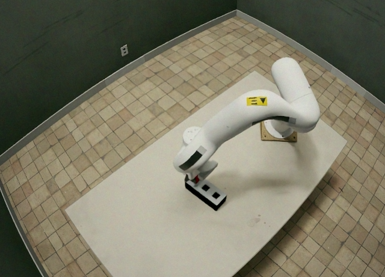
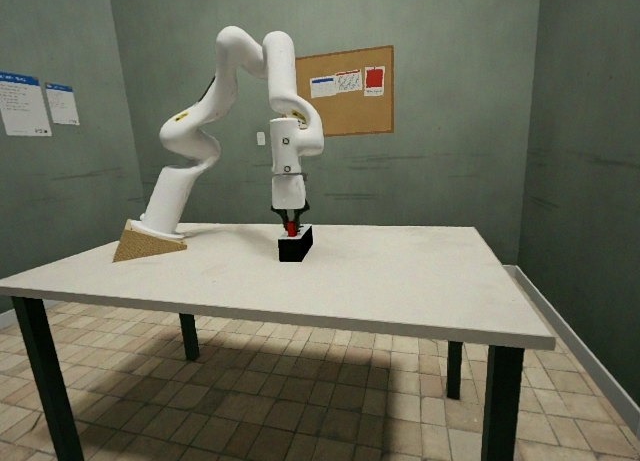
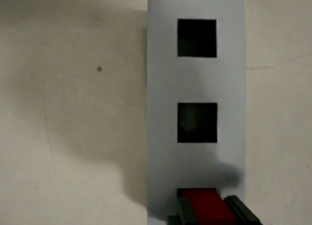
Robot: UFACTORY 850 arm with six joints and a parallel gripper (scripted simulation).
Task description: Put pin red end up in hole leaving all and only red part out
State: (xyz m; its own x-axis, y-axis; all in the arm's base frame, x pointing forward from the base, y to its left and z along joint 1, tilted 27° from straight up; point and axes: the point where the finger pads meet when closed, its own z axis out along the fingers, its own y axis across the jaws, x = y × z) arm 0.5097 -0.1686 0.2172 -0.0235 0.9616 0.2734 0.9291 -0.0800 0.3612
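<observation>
Now: the black block 70 mm below my hand and 60 mm to the left of it. Round my hand: pin: 20 mm below.
</observation>
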